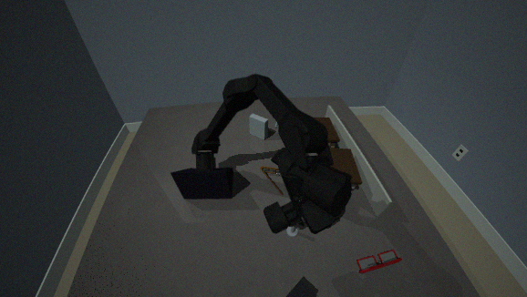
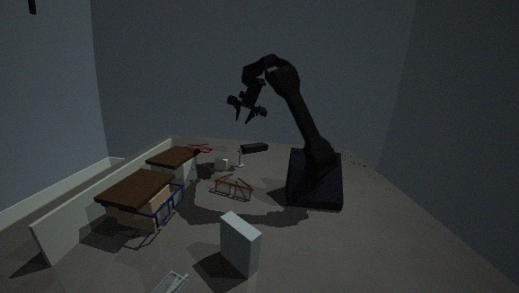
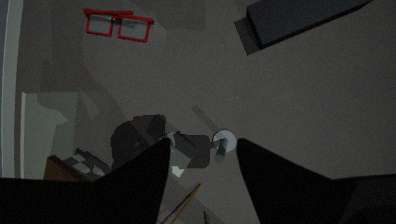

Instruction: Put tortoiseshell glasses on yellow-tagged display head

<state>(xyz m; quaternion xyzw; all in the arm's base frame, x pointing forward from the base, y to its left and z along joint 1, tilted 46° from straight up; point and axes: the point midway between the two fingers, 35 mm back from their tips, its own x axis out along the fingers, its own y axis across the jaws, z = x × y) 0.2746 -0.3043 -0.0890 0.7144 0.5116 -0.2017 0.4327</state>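
My gripper tip is 180 mm above the white peg stand, 50 mm to the right of it and 10 mm past it. Round my gripper tip: white head: 250 mm to the left, 190 mm ahead, 140 mm below; small white cube: 170 mm below, 100 mm to the left, 70 mm ahead; black box: 180 mm to the right, 180 mm below, 70 mm behind.
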